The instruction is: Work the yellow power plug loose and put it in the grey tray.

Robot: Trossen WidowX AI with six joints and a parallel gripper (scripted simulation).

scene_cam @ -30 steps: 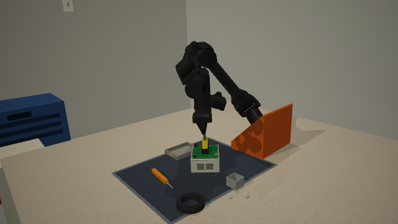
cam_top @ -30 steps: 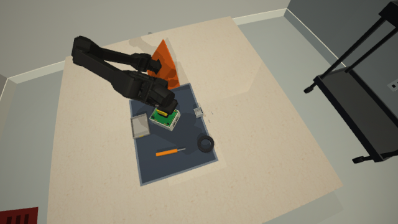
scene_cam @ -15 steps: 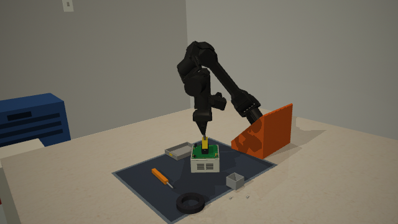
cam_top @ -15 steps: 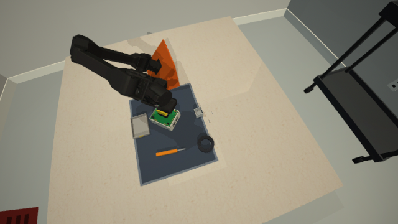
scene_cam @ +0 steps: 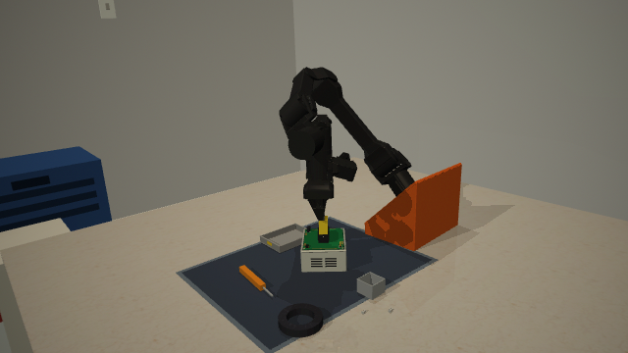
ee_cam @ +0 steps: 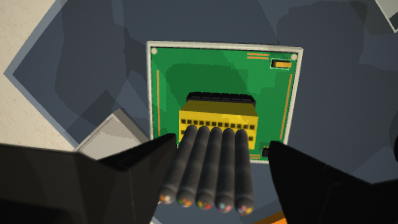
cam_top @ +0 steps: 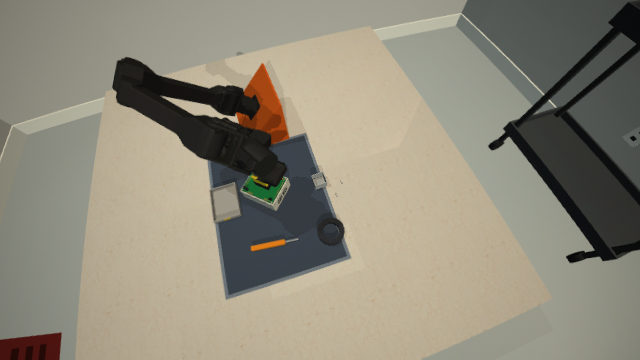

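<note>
The yellow power plug lies 1 cm below my gripper tip. Also, from my gripper tip: dark mat 5 cm ahead, 11 cm below.
</note>
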